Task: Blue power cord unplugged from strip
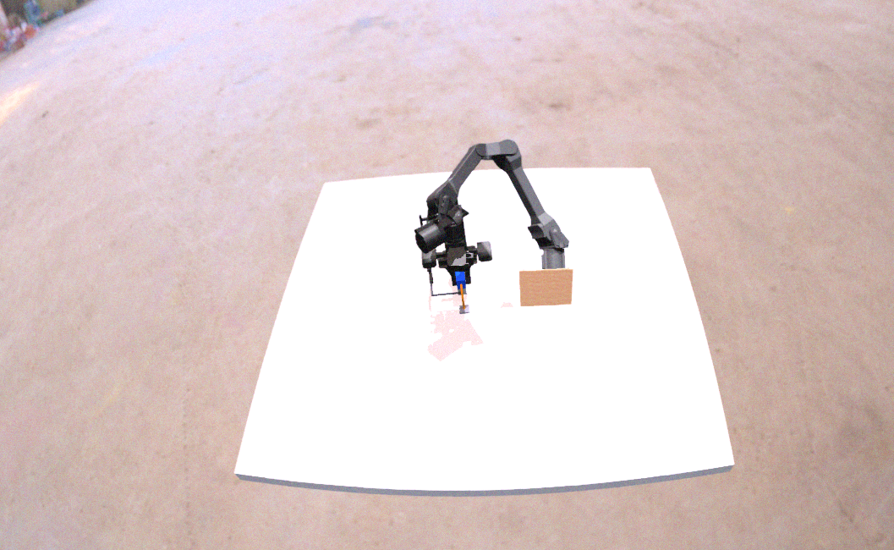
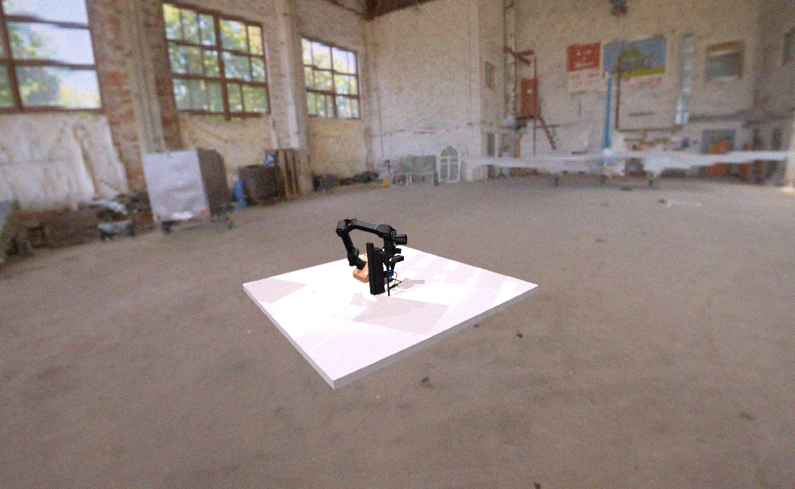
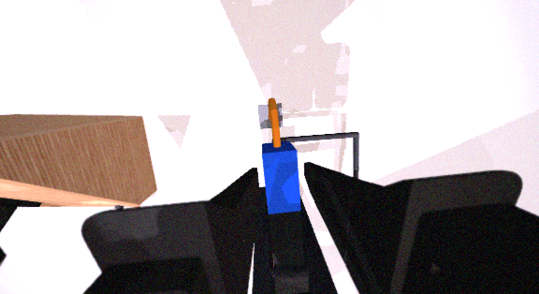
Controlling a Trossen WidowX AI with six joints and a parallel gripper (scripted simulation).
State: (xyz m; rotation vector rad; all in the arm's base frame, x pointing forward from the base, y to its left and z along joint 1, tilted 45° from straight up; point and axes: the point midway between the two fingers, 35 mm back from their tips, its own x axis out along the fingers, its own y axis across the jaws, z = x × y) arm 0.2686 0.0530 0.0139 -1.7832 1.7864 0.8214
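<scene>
Right now the blue plug is 3 cm to the right of my gripper tip and 1 cm ahead of it. From my gripper tip the other things lie so: grey square 10 cm below, 3 cm to the left.
</scene>
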